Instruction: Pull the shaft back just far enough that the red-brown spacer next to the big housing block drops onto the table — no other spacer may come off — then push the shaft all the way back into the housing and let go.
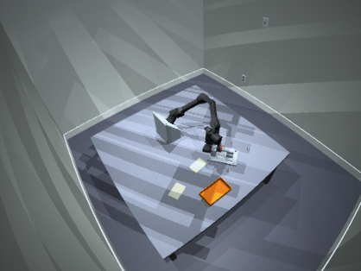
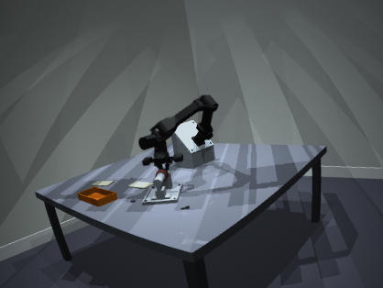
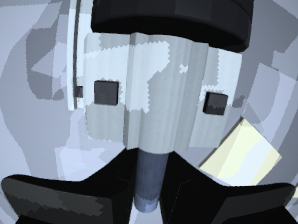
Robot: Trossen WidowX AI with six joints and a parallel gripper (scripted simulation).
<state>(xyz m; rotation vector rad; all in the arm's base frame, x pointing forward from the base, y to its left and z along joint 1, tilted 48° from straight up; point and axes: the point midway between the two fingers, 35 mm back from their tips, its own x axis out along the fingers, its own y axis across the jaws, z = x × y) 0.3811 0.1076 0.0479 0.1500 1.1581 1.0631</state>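
Now: the blue-grey shaft 60 mm ahead of my gripper tip, 50 mm to the left of it and 30 mm above it. Round my gripper tip: red-brown spacer: 80 mm ahead, 60 mm to the left, 30 mm above; then orange tray: 310 mm ahead, 190 mm to the right, 40 mm below.
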